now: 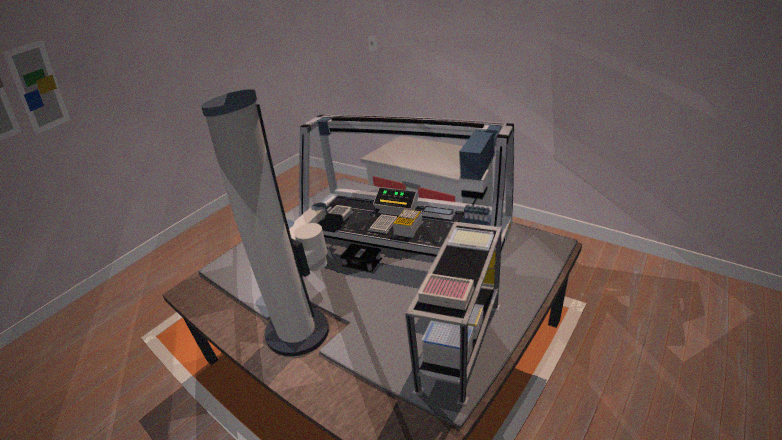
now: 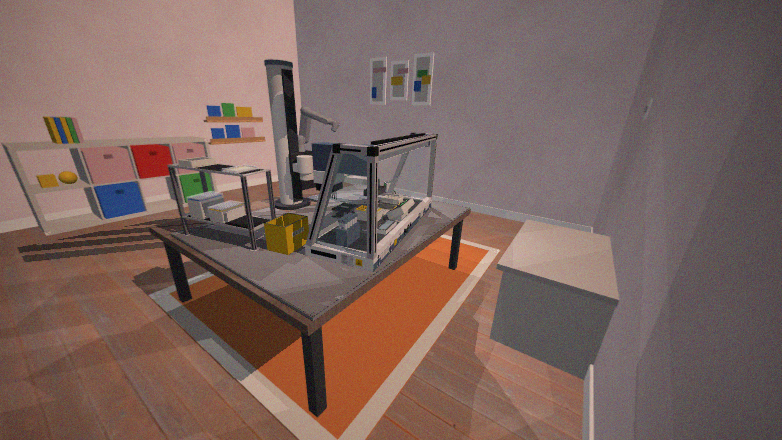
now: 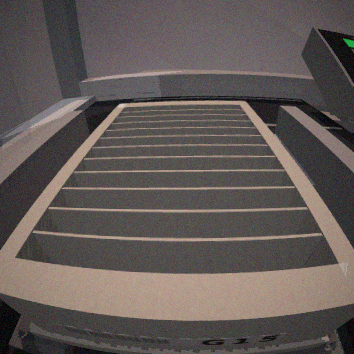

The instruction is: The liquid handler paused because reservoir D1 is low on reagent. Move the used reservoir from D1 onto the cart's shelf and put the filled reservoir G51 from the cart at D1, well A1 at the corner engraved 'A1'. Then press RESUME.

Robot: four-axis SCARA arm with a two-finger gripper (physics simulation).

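Where they show: gripper, fingertip midpoint: (image 1: 340,209) (image 2: 396,198) (image 3: 179,122); arm's base at its link origin: (image 1: 296,332) (image 2: 292,204).
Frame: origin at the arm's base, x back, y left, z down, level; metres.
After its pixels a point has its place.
Note:
The used reservoir (image 3: 185,296) (image 1: 341,210) @(x -0.655, y 0.345, z -0.090 m), pale, with cross ribs and the label G15, is level at the left end of the deck; whether it touches its seat is hidden. My gripper (image 3: 179,122) @(x -0.656, y 0.352, z -0.091 m) has one finger along each long side, close against the walls, and looks shut on it. On the cart (image 1: 464,361) @(x -0.048, y -0.688, z -0.222 m) (image 2: 249,213) @(x -0.485, y -0.575, z -0.196 m), a reservoir with pink ribs (image 1: 445,287) @(x -0.127, y -0.583, z -0.385 m) lies on the front of the top shelf and a pale yellow one (image 1: 472,237) @(x -0.374, y -0.528, z -0.375 m) at its back; no G51 label is readable. The display (image 1: 394,198) @(x -0.815, y 0.134, z -0.128 m) (image 3: 335,60) @(x -0.784, y 0.230, z -0.122 m) shows green marks and a yellow bar; its text is unreadable.
The gantry frame (image 1: 304,169) @(x -0.588, y 0.479, z -0.320 m) and blue head (image 1: 474,155) @(x -0.698, y -0.369, z -0.490 m) stand over the deck. A white plate (image 1: 383,223) @(x -0.673, y 0.097, z -0.077 m), a yellow-topped box (image 1: 407,221) @(x -0.679, y -0.039, z -0.123 m) and a tube rack (image 1: 476,213) @(x -0.799, y -0.318, z -0.175 m) are on it. A black device (image 1: 360,256) @(x -0.435, y 0.036, z -0.065 m) is in front. A yellow bin (image 2: 287,234) @(x -0.634, y -0.500, z -0.110 m) stands beside the cart.

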